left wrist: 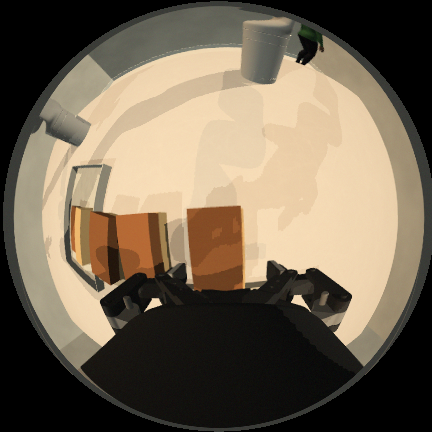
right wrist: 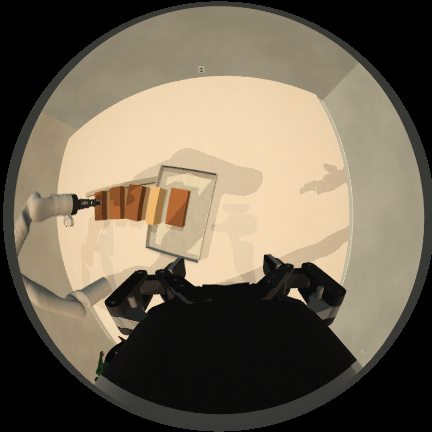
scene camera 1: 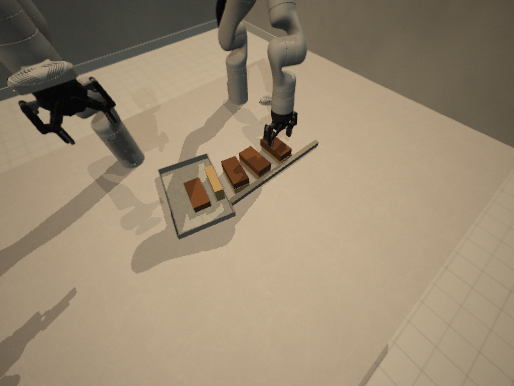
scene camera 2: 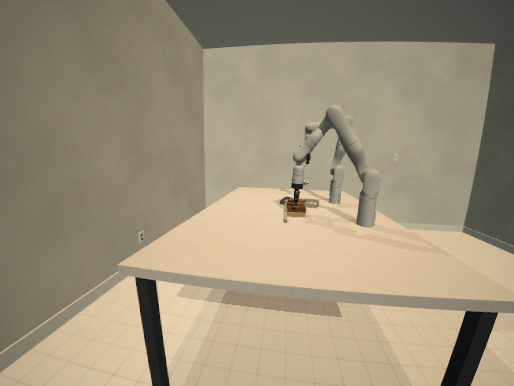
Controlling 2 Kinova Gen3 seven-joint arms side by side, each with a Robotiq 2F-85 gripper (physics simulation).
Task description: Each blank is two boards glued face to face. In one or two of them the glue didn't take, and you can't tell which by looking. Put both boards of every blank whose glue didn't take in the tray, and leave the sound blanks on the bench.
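Places are measured from the left arm's base along level axes (x left, y back, z up), in metres.
Pixels of known places: left gripper, fingertip midpoint: [left wrist: 226,271] [right wrist: 93,203] [scene camera 1: 279,141] [scene camera 2: 295,204]; right gripper, fingertip midpoint: [right wrist: 223,265] [scene camera 1: 94,133] [scene camera 2: 307,164]; left arm's base at its link origin: [left wrist: 258,75] [right wrist: 105,284] [scene camera 1: 239,99] [scene camera 2: 364,224]; right arm's base at its link origin: [left wrist: 82,134] [scene camera 1: 133,159] [scene camera 2: 334,202].
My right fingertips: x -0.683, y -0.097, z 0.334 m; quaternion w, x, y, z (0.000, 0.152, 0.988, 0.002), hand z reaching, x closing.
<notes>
Ahead of a thing's pixels: the offset from my right fingertips to its top centre. "spot": to the spot under its first point.
Three blanks with red-brown top boards over pale boards lie in a row on the bench: one nearest the tray @(dz -0.274, dx +0.253, dy -0.187 m) [scene camera 1: 235,171] [right wrist: 134,202], a middle one @(dz -0.274, dx +0.338, dy -0.220 m) [scene camera 1: 255,161] [right wrist: 117,202] and an end one @(dz -0.274, dx +0.445, dy -0.252 m) [scene camera 1: 281,150] [left wrist: 215,240]. My left gripper [scene camera 1: 280,138] [left wrist: 226,271] is open low at the end blank, its fingers on either side of it. The grey tray @(spot: dz -0.319, dx +0.037, dy -0.225 m) [scene camera 1: 207,225] [right wrist: 189,170] holds a red-brown board @(dz -0.302, dx +0.113, dy -0.115 m) [scene camera 1: 196,194] [right wrist: 178,207] lying flat and a pale board @(dz -0.272, dx +0.180, dy -0.147 m) [scene camera 1: 214,181] [right wrist: 154,206], apart from each other. My right gripper [scene camera 1: 95,132] [right wrist: 223,265] is open and empty, high up away from the tray.
A pale straight strip @(spot: dz -0.315, dx +0.485, dy -0.348 m) [scene camera 1: 300,154] [scene camera 2: 285,215] lies along the lower ends of the blanks and reaches the tray's corner. The middle blank stands close beside the end one. A person in green [left wrist: 311,37] is at the far edge of the left wrist view.
</notes>
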